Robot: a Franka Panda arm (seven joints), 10 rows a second.
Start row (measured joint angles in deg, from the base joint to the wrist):
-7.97, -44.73, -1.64, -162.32, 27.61, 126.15, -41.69
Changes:
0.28, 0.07, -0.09, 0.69, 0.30, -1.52, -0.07
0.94, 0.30, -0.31, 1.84, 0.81, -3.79, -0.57
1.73, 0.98, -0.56, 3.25, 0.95, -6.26, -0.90
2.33, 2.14, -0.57, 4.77, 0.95, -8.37, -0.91
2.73, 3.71, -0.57, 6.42, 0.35, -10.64, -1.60
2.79, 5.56, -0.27, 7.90, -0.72, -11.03, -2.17
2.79, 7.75, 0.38, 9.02, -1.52, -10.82, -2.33
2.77, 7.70, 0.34, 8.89, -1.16, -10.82, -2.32
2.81, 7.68, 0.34, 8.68, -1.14, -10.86, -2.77
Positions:
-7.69, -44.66, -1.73, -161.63, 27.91, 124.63, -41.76
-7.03, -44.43, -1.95, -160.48, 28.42, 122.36, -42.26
-6.24, -43.75, -2.20, -159.07, 28.56, 119.89, -42.59
-5.64, -42.59, -2.21, -157.55, 28.56, 117.78, -42.60
-5.24, -41.02, -2.21, -155.90, 27.96, 115.51, -43.29
-5.18, -39.17, -1.91, -154.42, 26.89, 115.12, -43.86
-5.18, -36.98, -1.26, -153.30, 26.09, 115.33, -44.02
-5.20, -37.03, -1.30, -153.43, 26.45, 115.33, -44.01
-5.16, -37.05, -1.30, -153.64, 26.47, 115.29, -44.46

